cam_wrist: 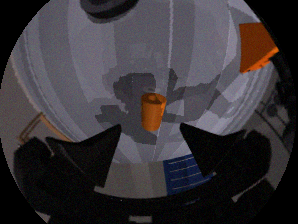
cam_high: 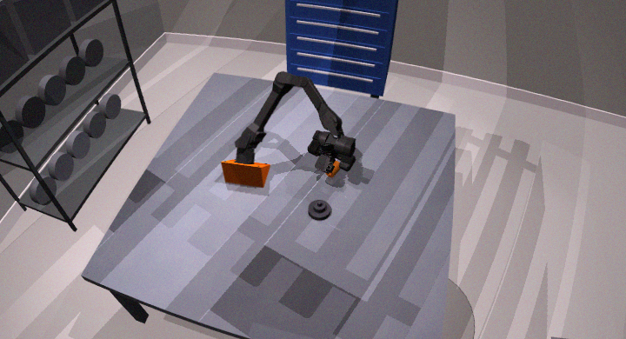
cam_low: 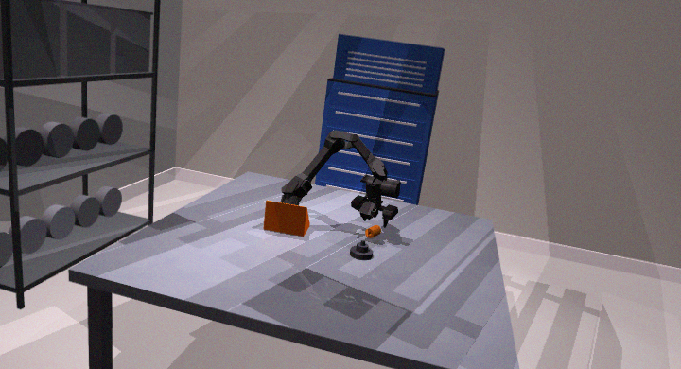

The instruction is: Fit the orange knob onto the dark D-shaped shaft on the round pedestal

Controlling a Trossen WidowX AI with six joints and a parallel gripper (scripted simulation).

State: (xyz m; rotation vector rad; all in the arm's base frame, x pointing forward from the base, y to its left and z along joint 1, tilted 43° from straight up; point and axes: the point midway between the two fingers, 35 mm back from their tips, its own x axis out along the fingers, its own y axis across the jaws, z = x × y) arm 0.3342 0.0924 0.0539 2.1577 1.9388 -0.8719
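Now: the orange knob 40 mm below my gripper tip. From my gripper tip the other things lie so: dark round pedestal 200 mm to the right, 20 mm below.
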